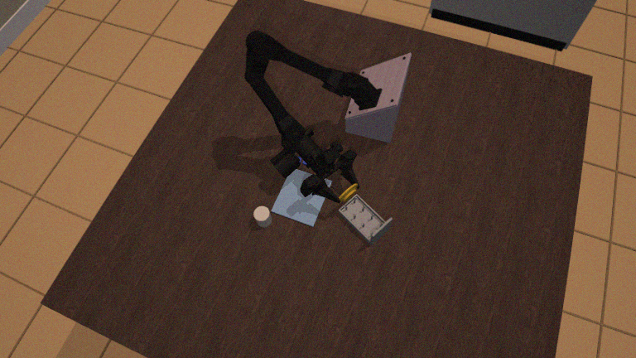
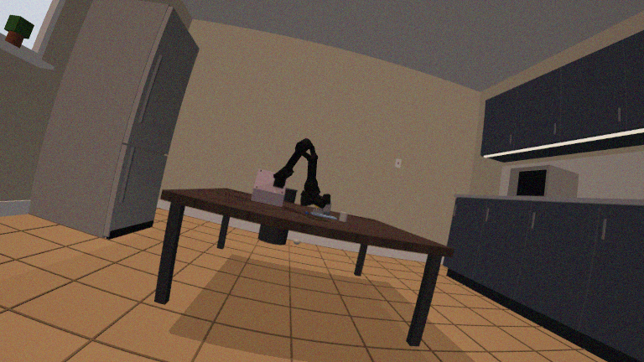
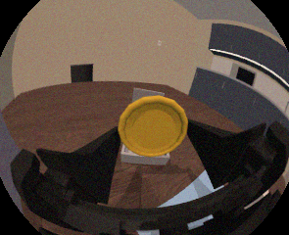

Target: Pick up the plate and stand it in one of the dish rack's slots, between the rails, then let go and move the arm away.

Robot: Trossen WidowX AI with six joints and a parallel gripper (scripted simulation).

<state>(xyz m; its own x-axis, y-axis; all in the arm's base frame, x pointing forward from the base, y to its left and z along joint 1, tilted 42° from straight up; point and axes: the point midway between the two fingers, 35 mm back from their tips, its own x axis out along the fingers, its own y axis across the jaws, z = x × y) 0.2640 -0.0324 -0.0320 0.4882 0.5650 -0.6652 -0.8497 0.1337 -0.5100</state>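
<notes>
Right now the grey dish rack is 50 mm to the left of my gripper tip, 50 mm below it and 30 mm ahead of it. The rest, counted from my gripper tip: cream cup (210 mm to the right, 120 mm ahead, 50 mm below); then light blue mat (140 mm to the right, 70 mm below, 20 mm ahead); then yellow plate (10 mm to the right).
</notes>
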